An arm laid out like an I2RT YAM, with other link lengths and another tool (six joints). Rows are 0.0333 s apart.
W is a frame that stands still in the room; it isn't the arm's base.
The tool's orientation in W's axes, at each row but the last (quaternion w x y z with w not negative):
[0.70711 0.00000 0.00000 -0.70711]
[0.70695 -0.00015 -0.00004 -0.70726]
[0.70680 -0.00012 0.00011 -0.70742]
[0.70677 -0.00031 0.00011 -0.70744]
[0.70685 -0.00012 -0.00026 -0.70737]
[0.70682 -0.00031 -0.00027 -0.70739]
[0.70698 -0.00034 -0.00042 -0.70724]
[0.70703 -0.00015 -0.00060 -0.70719]
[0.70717 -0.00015 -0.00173 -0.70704]
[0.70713 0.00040 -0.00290 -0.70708]
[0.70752 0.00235 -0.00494 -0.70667]
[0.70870 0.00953 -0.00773 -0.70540]
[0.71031 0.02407 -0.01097 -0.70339]
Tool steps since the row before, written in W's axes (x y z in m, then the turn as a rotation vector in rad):
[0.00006 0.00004 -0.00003 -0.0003 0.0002 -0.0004]
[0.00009 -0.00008 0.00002 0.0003 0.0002 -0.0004]
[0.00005 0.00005 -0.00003 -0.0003 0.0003 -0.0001]
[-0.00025 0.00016 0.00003 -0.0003 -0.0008 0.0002]
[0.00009 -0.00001 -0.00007 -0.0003 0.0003 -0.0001]
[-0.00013 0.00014 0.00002 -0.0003 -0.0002 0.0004]
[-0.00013 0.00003 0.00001 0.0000 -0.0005 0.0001]
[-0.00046 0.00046 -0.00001 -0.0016 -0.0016 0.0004]
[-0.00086 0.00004 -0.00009 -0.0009 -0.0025 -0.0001]
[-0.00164 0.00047 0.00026 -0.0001 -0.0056 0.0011]
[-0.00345 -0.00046 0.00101 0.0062 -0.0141 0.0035]
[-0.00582 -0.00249 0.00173 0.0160 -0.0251 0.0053]
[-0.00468 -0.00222 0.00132 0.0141 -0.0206 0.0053]
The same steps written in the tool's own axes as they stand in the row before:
[-0.00004 0.00006 -0.00003 -0.0002 -0.0003 -0.0004]
[0.00008 0.00009 0.00002 -0.0002 0.0003 -0.0004]
[-0.00005 0.00005 -0.00003 -0.0003 -0.0003 -0.0001]
[-0.00016 -0.00025 0.00003 0.0008 -0.0003 0.0002]
[0.00001 0.00009 -0.00007 -0.0003 -0.0003 -0.0001]
[-0.00014 -0.00013 0.00002 0.0002 -0.0003 0.0004]
[-0.00003 -0.00013 0.00001 0.0005 0.0000 0.0001]
[-0.00046 -0.00046 -0.00001 0.0016 -0.0016 0.0004]
[-0.00004 -0.00086 -0.00009 0.0025 -0.0009 -0.0001]
[-0.00047 -0.00164 0.00027 0.0056 -0.0001 0.0011]
[0.00046 -0.00344 0.00104 0.0141 0.0062 0.0034]
[0.00246 -0.00579 0.00188 0.0252 0.0160 0.0050]
[0.00215 -0.00463 0.00159 0.0206 0.0142 0.0050]

